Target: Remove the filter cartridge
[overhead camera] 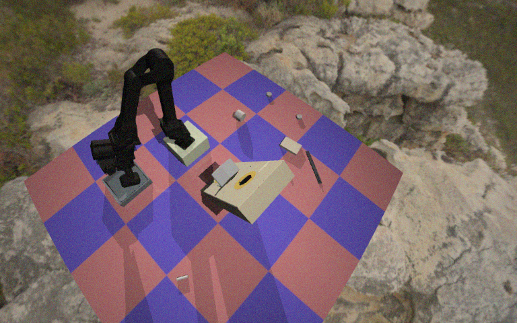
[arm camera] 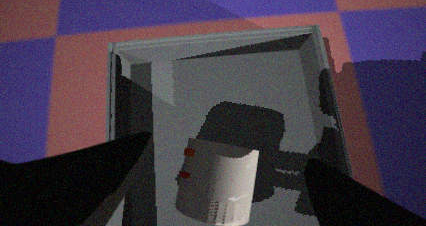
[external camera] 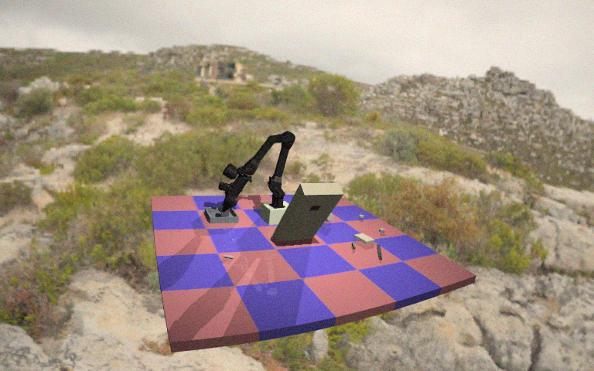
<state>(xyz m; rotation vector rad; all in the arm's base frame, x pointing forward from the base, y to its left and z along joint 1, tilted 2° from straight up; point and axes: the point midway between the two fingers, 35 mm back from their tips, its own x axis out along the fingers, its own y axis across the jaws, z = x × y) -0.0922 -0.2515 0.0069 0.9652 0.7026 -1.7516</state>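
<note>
My gripper tip is 1 cm short of the round grey filter cartridge, 1 cm to the right of it and 2 cm above it. The rest, counted from my gripper tip: grey flap: 36 cm ahead, 24 cm to the left, 9 cm above; then dark tray: 1 cm to the right, 4 cm below; then small pin: 44 cm ahead, 13 cm to the right, 4 cm below.
</note>
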